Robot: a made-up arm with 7 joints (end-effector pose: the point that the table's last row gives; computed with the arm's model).
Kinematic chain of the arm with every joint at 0, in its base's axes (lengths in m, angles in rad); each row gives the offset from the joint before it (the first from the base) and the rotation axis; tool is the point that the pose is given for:
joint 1: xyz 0 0 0.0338 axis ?
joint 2: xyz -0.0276 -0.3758 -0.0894 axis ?
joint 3: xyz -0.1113 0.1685 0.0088 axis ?
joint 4: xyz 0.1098 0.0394 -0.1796 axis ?
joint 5: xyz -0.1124 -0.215 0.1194 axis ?
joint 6: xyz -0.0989 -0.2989 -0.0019 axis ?
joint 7: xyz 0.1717 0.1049 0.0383 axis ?
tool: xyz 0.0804 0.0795 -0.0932
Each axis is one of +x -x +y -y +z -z.
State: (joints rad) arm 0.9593 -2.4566 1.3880 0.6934 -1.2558 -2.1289 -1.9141
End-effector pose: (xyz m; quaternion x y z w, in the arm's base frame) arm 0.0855 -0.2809 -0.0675 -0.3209 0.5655 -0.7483 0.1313
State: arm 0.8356 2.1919 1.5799 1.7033 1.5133 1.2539 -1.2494
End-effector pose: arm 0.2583 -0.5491 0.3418 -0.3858 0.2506 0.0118 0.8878
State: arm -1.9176 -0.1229 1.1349 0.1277 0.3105 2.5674 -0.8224
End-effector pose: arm 0.2075 -0.3756 0.1110 0.1504 0.1711 0.5299 0.8169
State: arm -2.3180 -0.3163 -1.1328 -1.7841 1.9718 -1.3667 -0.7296
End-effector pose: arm -0.1340 -0.0706 0.1997 -0.6195 -0.3186 0.5581 0.4509
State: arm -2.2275 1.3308 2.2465 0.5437 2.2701 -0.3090 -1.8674
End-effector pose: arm -0.0214 -0.2063 -0.0630 0.1132 -0.7405 0.4357 0.4990
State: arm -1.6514 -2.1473 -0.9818 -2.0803 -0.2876 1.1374 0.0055
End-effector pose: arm -0.3197 -0.0479 0.3923 -0.6631 -0.3958 0.5369 0.3398
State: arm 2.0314 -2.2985 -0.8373 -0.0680 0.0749 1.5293 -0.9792
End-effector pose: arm -0.0149 -0.4490 0.2244 0.0172 0.3964 -0.6950 0.5996
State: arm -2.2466 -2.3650 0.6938 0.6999 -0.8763 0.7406 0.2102
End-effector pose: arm 0.1006 -0.4485 0.3021 -0.8446 0.0092 -0.5304 0.0731
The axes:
joint 1: -y
joint 2: -z
joint 3: +y
joint 4: -x
joint 5: -z
joint 6: -y
joint 7: -z

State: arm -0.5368 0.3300 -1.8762 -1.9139 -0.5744 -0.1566 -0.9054
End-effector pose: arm 0.3402 -0.2218 -0.0181 0.1025 -0.6103 0.7746 0.1305
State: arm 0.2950 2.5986 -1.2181 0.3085 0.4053 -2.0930 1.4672
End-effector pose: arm 0.1148 -0.1976 -0.4232 -0.4870 -0.2830 0.6729 0.4795
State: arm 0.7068 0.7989 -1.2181 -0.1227 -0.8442 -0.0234 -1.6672
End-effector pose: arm -0.0045 -0.4939 -0.0510 -0.7537 -0.1742 0.4063 0.4864
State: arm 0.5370 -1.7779 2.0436 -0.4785 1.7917 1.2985 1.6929
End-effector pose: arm -0.0292 -0.3046 0.1957 -0.2392 -0.9269 -0.1179 0.2642
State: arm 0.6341 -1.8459 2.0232 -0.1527 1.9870 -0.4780 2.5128
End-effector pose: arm -0.2256 -0.5617 0.1951 -0.0783 0.6915 0.6363 0.3330
